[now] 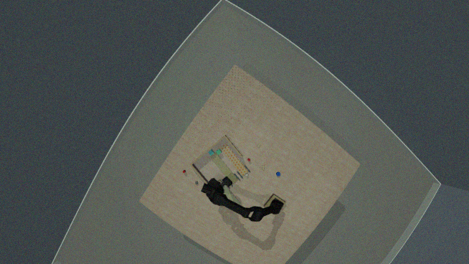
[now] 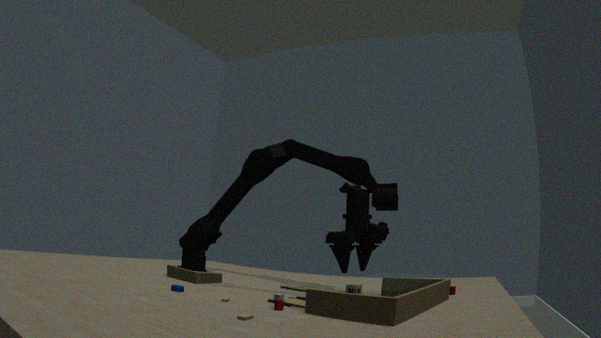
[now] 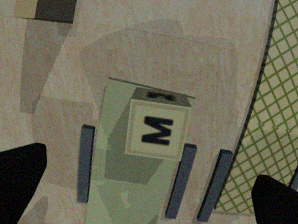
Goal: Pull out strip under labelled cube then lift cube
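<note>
The pale cube lies 50 mm below my gripper tip. Round my gripper tip: blue piece (320 mm behind, 290 mm to the right, 60 mm below); then grey piece (140 mm ahead, 100 mm to the left, 60 mm below); then pale green strip (100 mm behind, 70 mm below, 40 mm to the left).
</note>
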